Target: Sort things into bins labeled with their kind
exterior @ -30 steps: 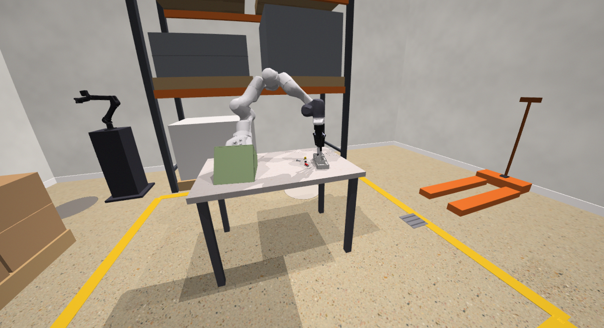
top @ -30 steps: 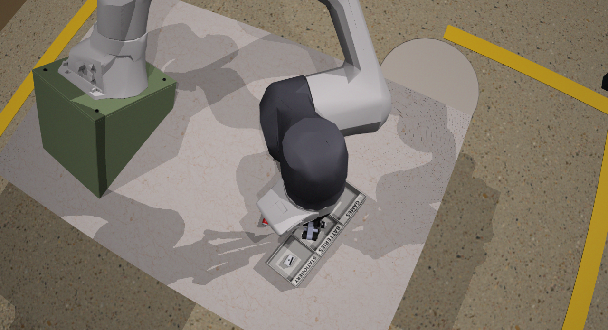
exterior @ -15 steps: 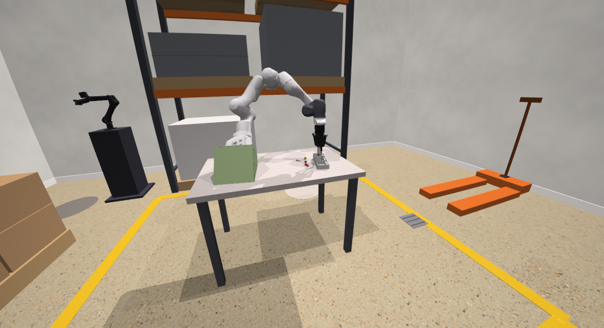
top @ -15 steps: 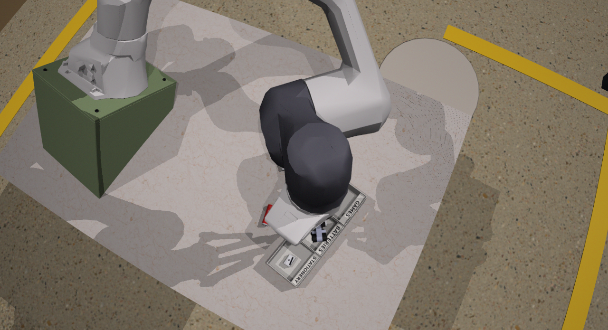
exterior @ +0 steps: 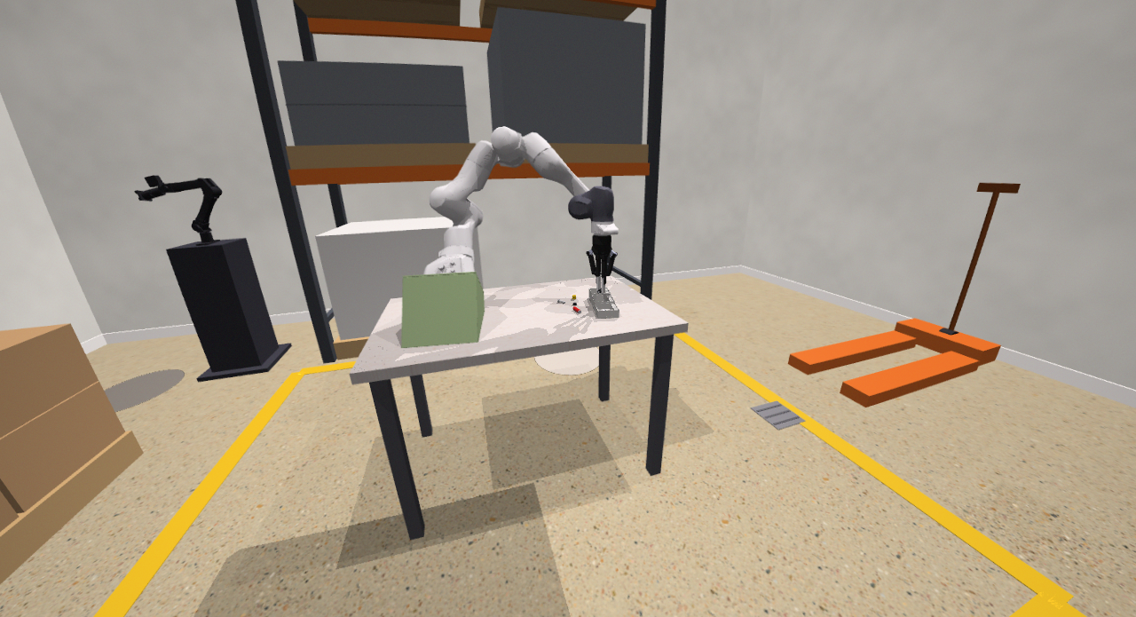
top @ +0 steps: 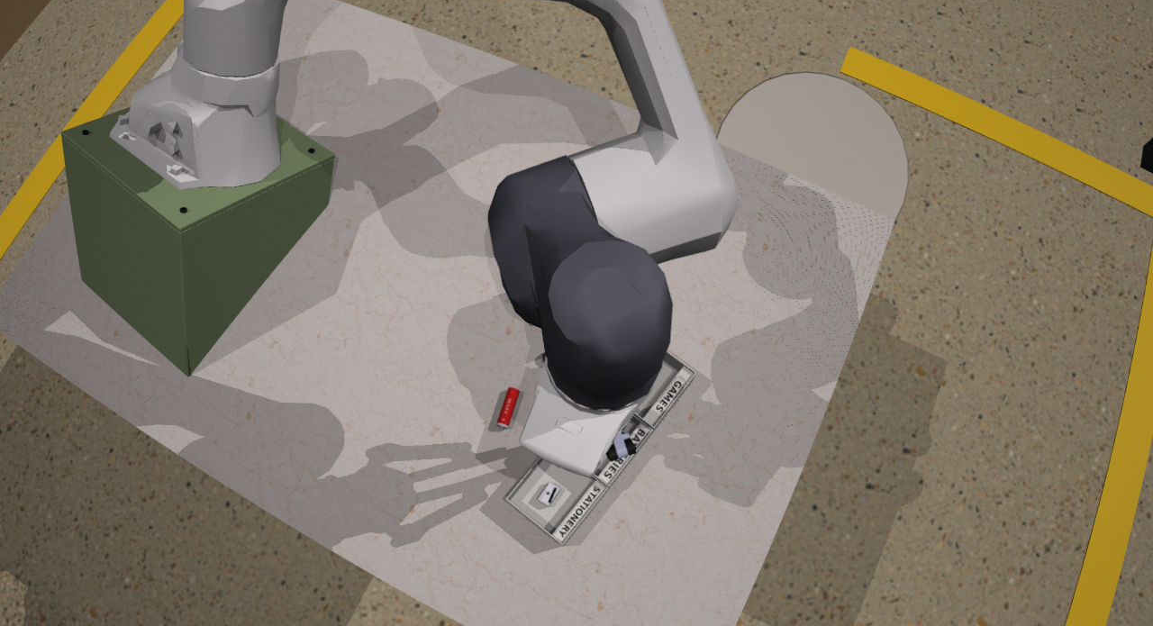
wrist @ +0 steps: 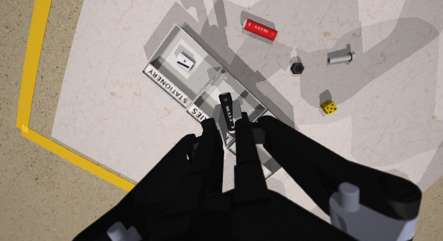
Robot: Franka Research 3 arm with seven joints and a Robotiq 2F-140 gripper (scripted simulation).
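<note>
Now: the black battery 30 mm below my hand. The rest, counted from my hand: black nut (100 mm below, 90 mm behind, 60 mm to the left); then red battery (110 mm behind, 90 mm below, 10 mm to the right); then yellow die (140 mm to the left, 90 mm below, 70 mm behind).
</note>
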